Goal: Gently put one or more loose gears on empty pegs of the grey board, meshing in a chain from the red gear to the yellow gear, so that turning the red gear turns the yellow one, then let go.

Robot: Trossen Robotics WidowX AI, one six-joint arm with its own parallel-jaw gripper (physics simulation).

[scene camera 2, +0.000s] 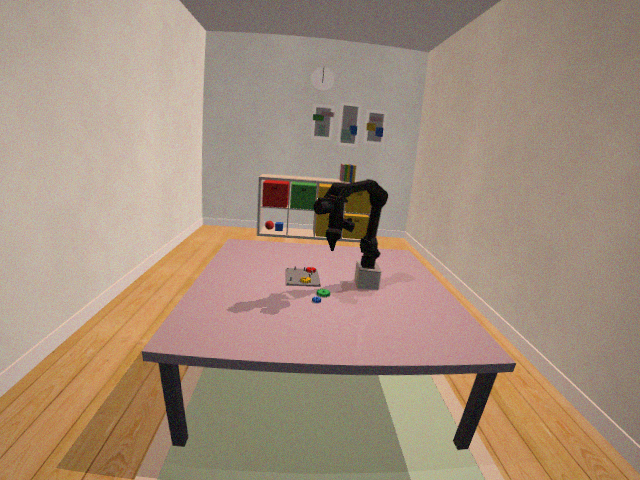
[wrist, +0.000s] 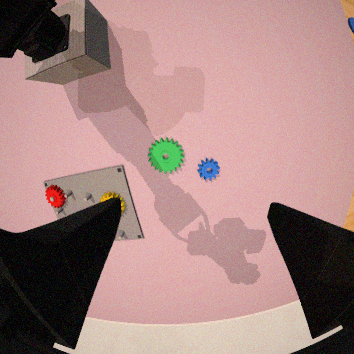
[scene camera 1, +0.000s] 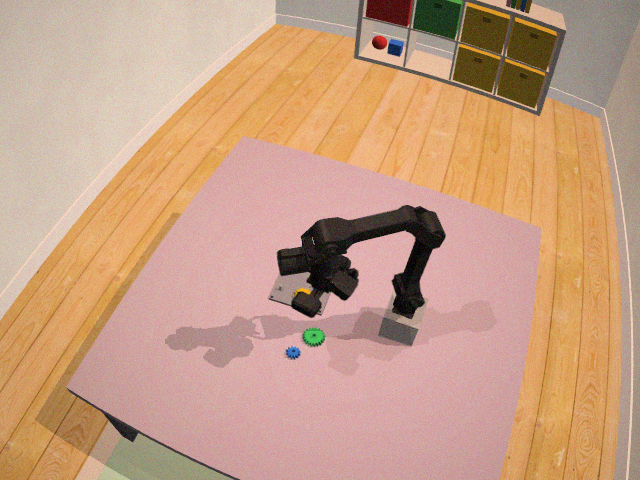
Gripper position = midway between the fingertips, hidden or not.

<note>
The gripper (scene camera 1: 320, 303) is open, with nothing in its grasp. On the table rests a green gear (wrist: 173, 150). Also in view: a grey board (wrist: 97, 182).
The gripper is seen too in the wrist view (wrist: 198, 208).
</note>
